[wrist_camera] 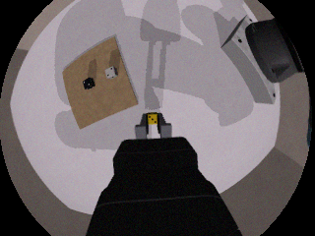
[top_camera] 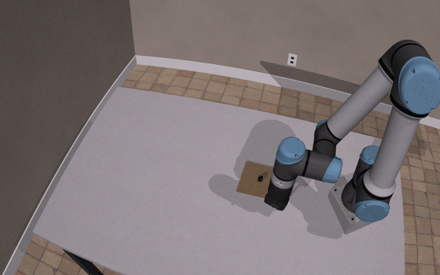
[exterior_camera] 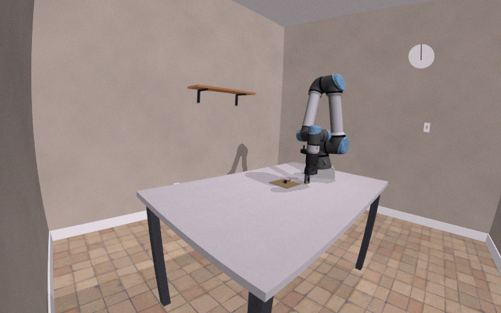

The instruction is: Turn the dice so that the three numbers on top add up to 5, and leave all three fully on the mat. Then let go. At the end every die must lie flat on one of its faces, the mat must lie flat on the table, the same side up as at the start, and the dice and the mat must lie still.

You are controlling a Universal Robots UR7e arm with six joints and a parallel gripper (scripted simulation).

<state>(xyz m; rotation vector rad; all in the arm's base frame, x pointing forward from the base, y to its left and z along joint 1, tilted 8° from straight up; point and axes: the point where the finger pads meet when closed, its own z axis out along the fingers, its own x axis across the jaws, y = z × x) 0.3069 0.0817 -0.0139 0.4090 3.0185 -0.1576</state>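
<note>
The white die lies 10 cm to the right of my hand, 4 cm ahead of it and 2 cm below it. From my hand the other things lie so: mat (10 cm to the right, 9 cm ahead, 3 cm below); black die (10 cm to the right, 9 cm ahead, 2 cm below); yellow die (1 cm below).
</note>
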